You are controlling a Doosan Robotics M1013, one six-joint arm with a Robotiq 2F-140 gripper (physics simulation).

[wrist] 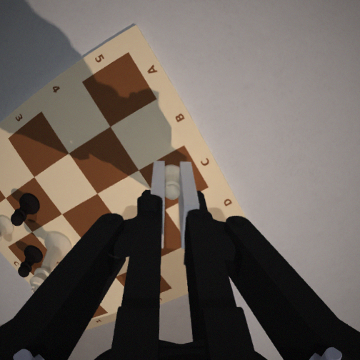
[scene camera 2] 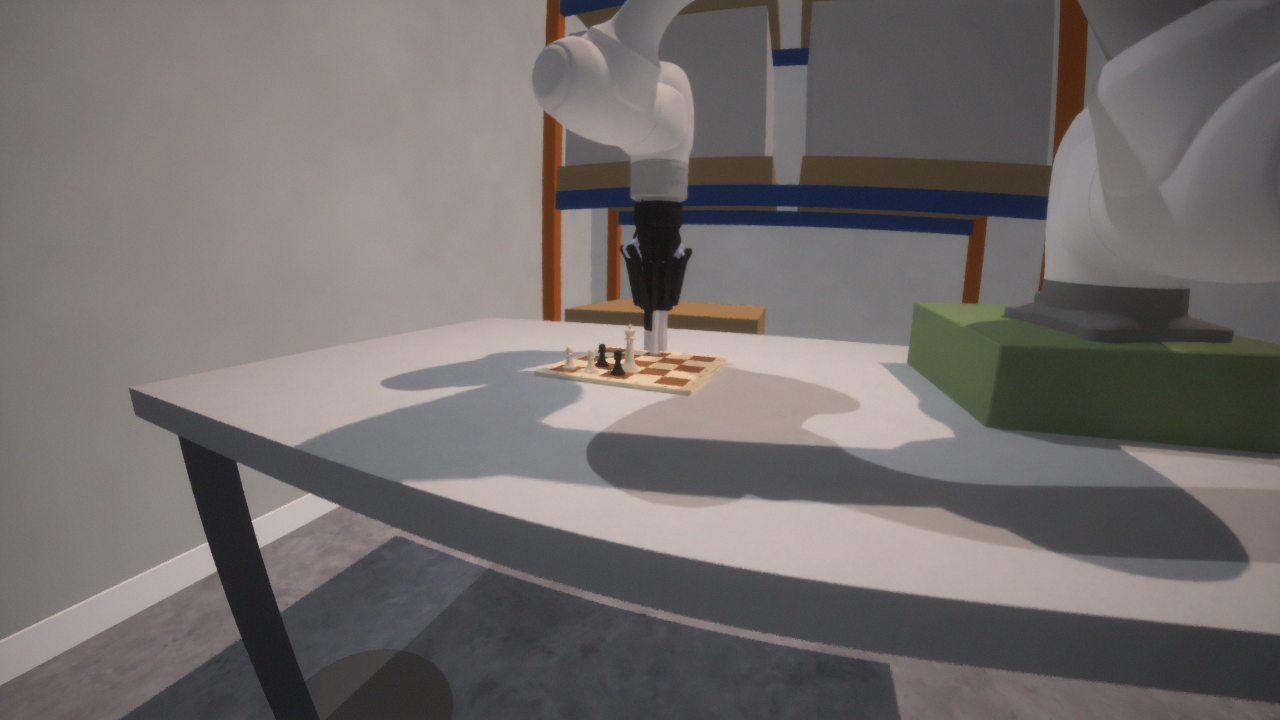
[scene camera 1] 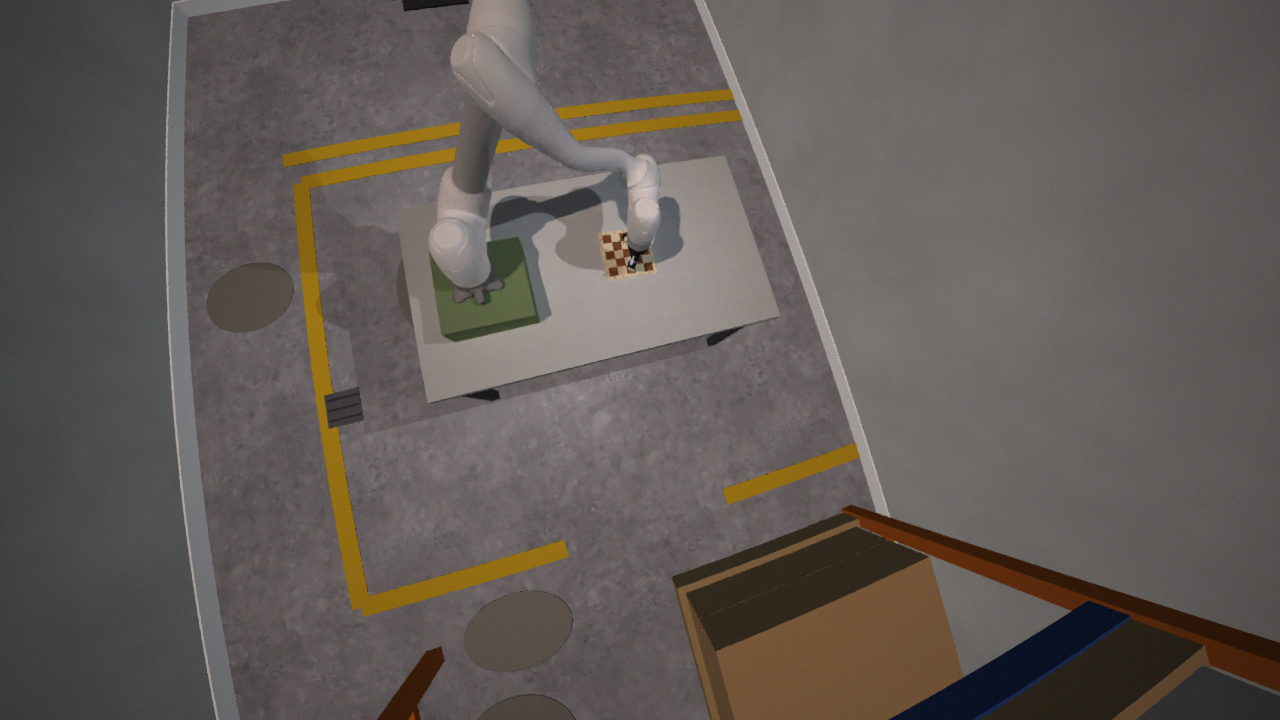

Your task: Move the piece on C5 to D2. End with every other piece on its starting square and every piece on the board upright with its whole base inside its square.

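Pixels of known places: gripper, fingertip midpoint: (scene camera 2: 655, 350) (scene camera 1: 632, 268); arm's base at its link origin: (scene camera 2: 1104, 327) (scene camera 1: 473, 275).
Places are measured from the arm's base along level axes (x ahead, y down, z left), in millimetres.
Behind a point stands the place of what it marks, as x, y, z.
Observation:
The gripper (scene camera 1: 633, 262) {603, 94, -149} (scene camera 2: 656, 336) {603, 94, -149} (wrist: 172, 169) points down, low over the chessboard (scene camera 1: 615, 275) {526, 99, -153} (scene camera 2: 644, 385) {586, 100, 42} (wrist: 131, 39). Its pale fingertips are shut on a white pawn (wrist: 172, 187), which looks upright at the dark C5 square. Whether its base touches the board cannot be told. A tall white piece (scene camera 2: 629, 349) {620, 71, -28} (wrist: 57, 245) stands upright on C2. One black pawn (scene camera 2: 601, 355) {663, 84, -41} (wrist: 29, 204) is on B2, another black pawn (scene camera 2: 617, 363) {629, 84, 2} (wrist: 32, 257) on C1. D2 is hidden behind the gripper in the wrist view.
Two smaller white pieces stand near the board's far-left end in scene camera 2: one white pawn (scene camera 2: 569, 359) {700, 86, -13} and another white piece (scene camera 2: 590, 360) {667, 83, -2} (wrist: 4, 227). The board lies on the grey table (scene camera 1: 572, 331) {270, 106, -313} (scene camera 2: 501, 429) {688, 106, 207}. The arm's base stands on a green block (scene camera 1: 492, 326) {-1, 15, -209} (scene camera 2: 948, 376) {192, 81, -24}.

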